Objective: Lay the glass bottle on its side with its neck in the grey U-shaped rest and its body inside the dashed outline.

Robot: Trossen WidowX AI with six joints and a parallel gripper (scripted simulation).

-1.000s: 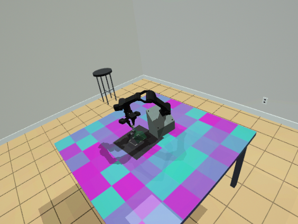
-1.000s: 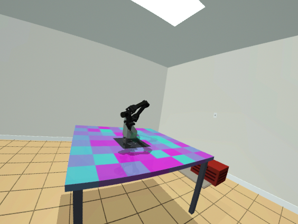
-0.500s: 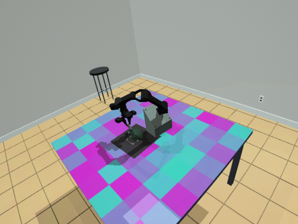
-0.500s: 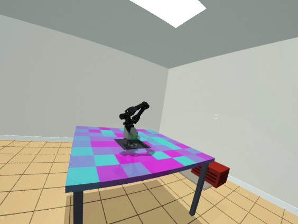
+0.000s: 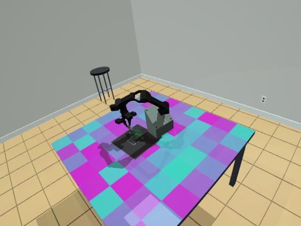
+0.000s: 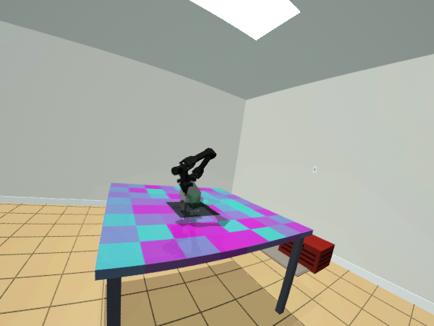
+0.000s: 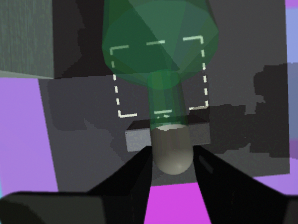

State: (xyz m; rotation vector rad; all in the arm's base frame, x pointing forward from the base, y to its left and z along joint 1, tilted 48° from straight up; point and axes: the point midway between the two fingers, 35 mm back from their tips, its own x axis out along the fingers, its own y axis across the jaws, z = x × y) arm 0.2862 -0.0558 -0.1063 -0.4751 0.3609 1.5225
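Now: gripper tip 10 mm past the green glass bottle, 50 mm to the right of it and 30 mm above it. The rest, counted from my gripper tip: dark mat 10 mm behind, 70 mm to the left, 110 mm below.
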